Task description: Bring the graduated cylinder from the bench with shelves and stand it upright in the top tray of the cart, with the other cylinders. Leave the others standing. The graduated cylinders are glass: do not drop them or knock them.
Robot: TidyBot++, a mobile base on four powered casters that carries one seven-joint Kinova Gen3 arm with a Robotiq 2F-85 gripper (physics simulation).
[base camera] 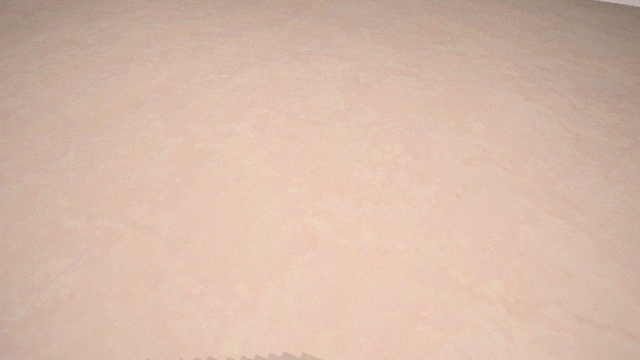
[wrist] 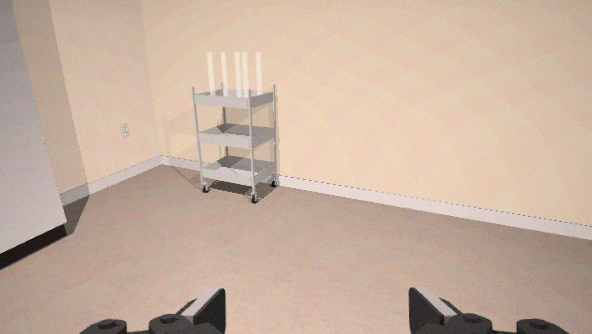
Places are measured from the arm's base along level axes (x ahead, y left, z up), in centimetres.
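Pixels of known places: gripper, fingertip midpoint: (wrist: 316, 309).
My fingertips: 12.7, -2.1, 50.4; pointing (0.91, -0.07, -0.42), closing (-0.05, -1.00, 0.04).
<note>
Behind a point stands the place of what it marks, as x, y, z.
In the wrist view, the three-tier grey cart (wrist: 223, 102) @[208.8, 43.4, 29.3] stands on the floor against the far wall, left of centre, near the room's corner. Several tall pale glass cylinders (wrist: 210, 74) @[222.4, 53.8, 46.0] stand upright in its top tray, two of them close together in the picture. My gripper (wrist: 316, 309) @[12.7, -2.1, 50.4] is open, with its fingers far apart at the bottom of the wrist view and no thing between them. It is well away from the cart. The bench with shelves and the graduated cylinder on it do not show in either view.
A large white cabinet-like block (wrist: 30, 150) @[149.7, 131.4, 15.9] with a dark base stands at the left edge of the wrist view, left of the cart. A pale baseboard (wrist: 425, 203) @[188.7, -89.3, -33.9] runs along the wall behind the cart. The base camera shows the floor (base camera: 320, 180) @[51.2, -4.8, -39.6].
</note>
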